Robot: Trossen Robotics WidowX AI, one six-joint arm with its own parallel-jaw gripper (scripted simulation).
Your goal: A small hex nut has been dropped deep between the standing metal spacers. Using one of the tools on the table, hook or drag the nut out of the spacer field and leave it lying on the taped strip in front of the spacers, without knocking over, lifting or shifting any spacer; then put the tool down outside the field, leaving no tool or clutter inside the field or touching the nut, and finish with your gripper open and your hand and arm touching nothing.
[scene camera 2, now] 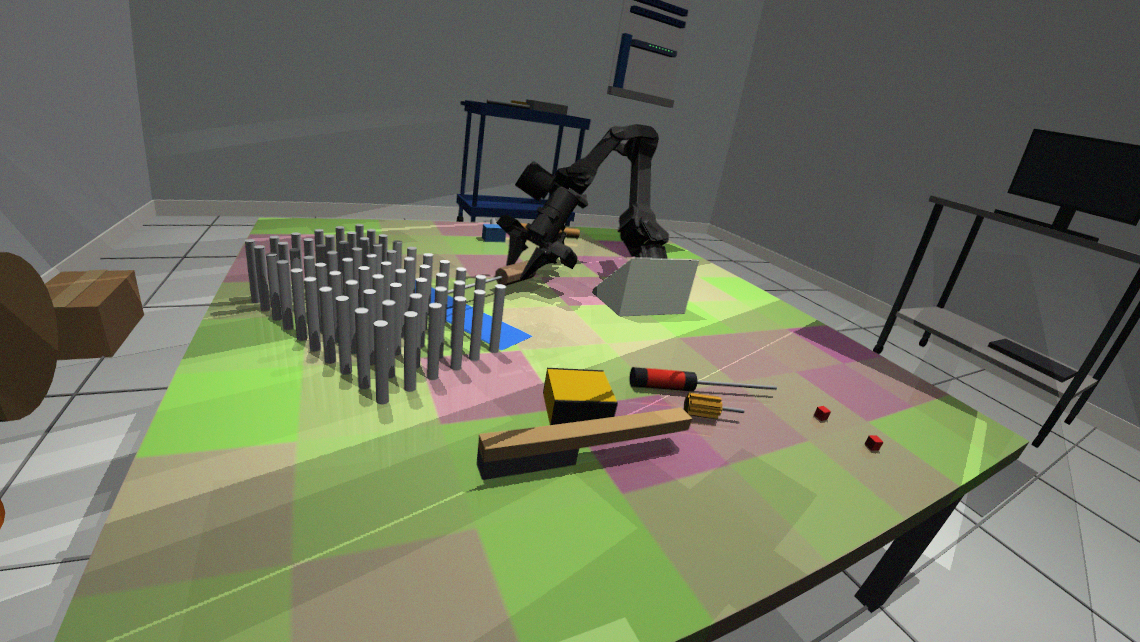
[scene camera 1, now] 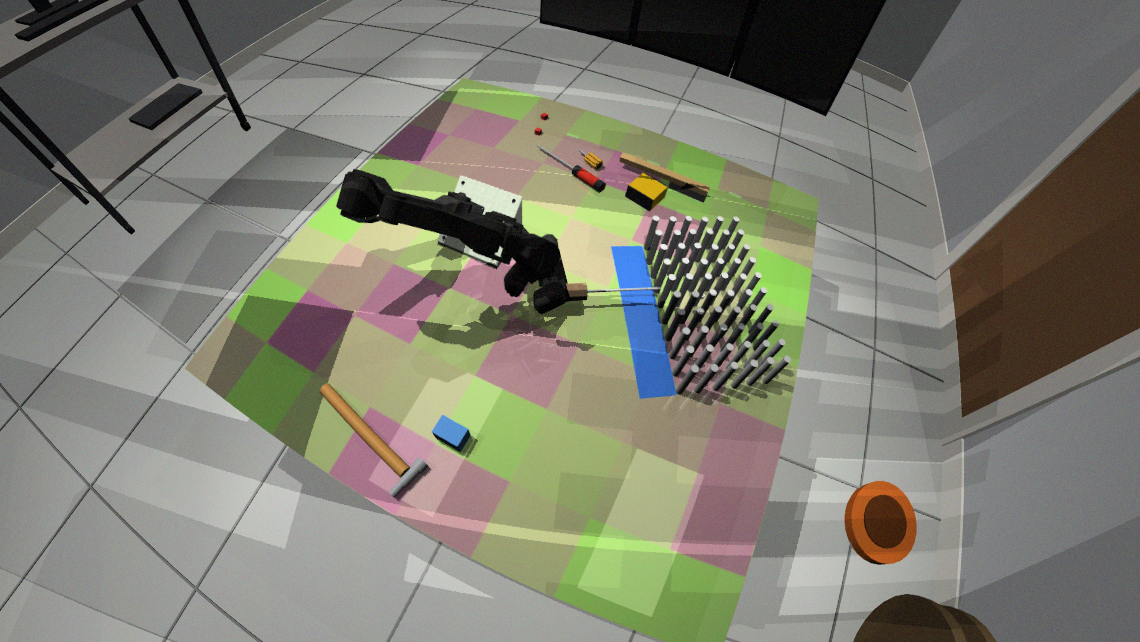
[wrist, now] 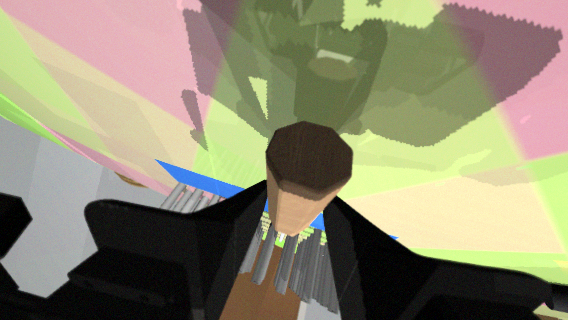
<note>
In view: my gripper (scene camera 2: 514, 274), a hammer (scene camera 1: 406, 473), a wooden bar (scene camera 2: 501, 453), a yellow screwdriver (scene camera 2: 708, 406) and a blue block (scene camera 1: 451, 433).
The wooden bar is seen too in scene camera 1 (scene camera 1: 682, 184). My gripper is seen too in scene camera 1 (scene camera 1: 567, 293) and in the wrist view (wrist: 296, 191). The wrist view does not show the hammer: it is out of frame. The wrist view misses the yellow screwdriver: it is out of frame.
</note>
